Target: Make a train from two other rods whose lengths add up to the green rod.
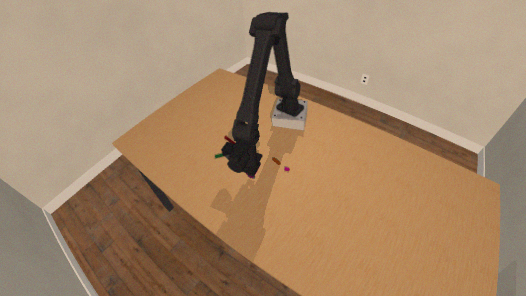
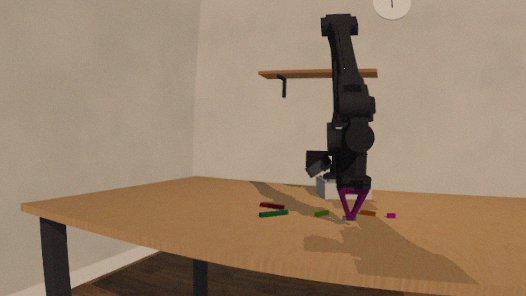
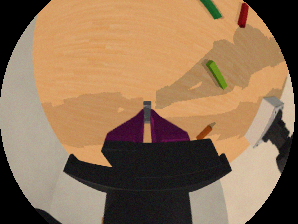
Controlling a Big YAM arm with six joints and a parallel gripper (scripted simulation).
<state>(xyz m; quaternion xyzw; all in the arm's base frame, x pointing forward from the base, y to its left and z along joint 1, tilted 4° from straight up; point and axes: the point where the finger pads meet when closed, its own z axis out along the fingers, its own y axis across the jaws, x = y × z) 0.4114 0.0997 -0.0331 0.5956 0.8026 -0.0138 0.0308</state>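
Now: the grey rod 10 mm below my hand. From my hand the other things lie so: lime rod: 90 mm to the right, 80 mm behind, 20 mm below; then magenta rod: 130 mm behind, 90 mm to the left, 20 mm below; then orange rod: 130 mm behind, 20 mm to the left, 20 mm below.
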